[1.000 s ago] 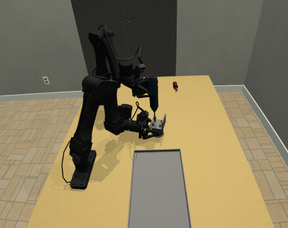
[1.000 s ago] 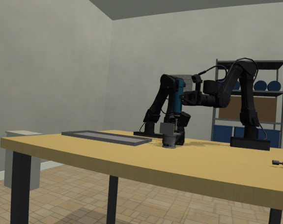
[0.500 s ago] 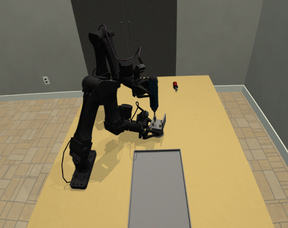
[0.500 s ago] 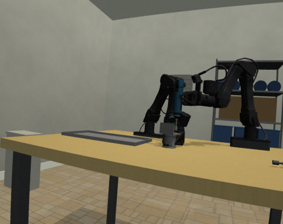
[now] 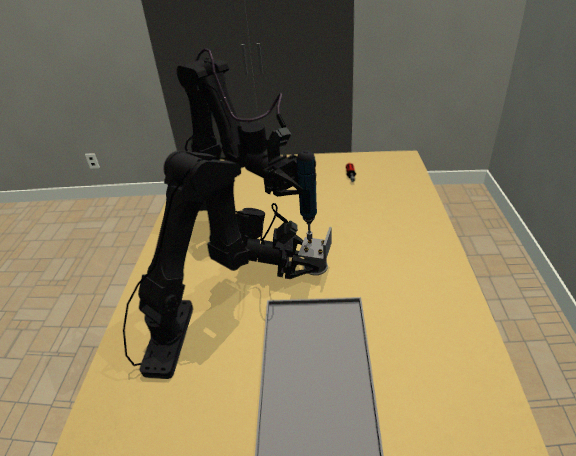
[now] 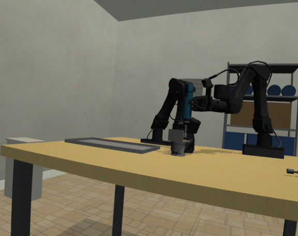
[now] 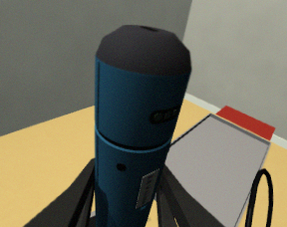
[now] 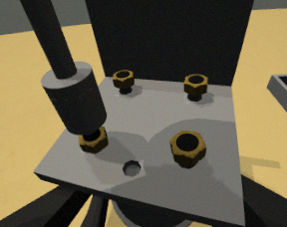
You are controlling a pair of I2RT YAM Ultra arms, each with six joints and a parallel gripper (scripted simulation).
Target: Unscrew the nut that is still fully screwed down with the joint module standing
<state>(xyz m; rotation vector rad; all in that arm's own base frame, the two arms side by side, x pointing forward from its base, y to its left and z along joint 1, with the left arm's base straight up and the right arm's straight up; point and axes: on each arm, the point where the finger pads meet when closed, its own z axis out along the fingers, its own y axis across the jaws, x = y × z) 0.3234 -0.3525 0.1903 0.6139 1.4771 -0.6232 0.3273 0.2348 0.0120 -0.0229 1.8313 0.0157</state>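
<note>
Right now my right hand is 1 cm below the joint module. From my right hand the other things lie so: bracket (5 cm above); then grey tray (33 cm to the right, 2 cm below, 1 cm behind); then socket (7 cm above, 2 cm to the left, 1 cm behind).
</note>
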